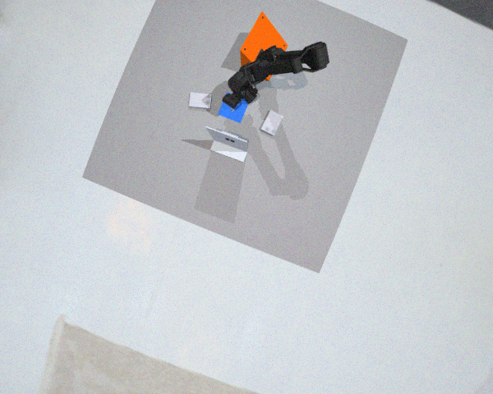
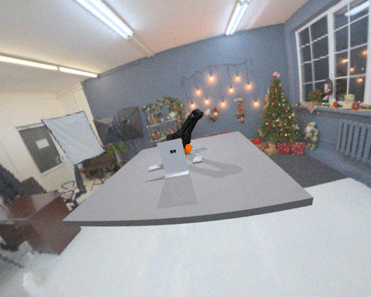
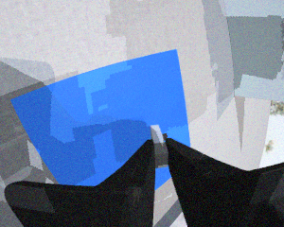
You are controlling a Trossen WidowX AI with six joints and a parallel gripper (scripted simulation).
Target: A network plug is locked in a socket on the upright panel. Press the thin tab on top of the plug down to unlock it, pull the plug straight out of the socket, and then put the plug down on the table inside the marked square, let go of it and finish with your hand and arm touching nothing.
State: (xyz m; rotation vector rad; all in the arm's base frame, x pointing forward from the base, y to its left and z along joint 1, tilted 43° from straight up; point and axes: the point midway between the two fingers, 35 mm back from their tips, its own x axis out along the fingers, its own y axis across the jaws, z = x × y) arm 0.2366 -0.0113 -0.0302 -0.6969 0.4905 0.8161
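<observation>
Now: gripper tip right at the pale network plug. From my gripper tip the other things lie so: blue marked square 1 cm behind, 2 cm below; then grey upright panel 18 cm ahead, 7 cm to the left, 9 cm above.
</observation>
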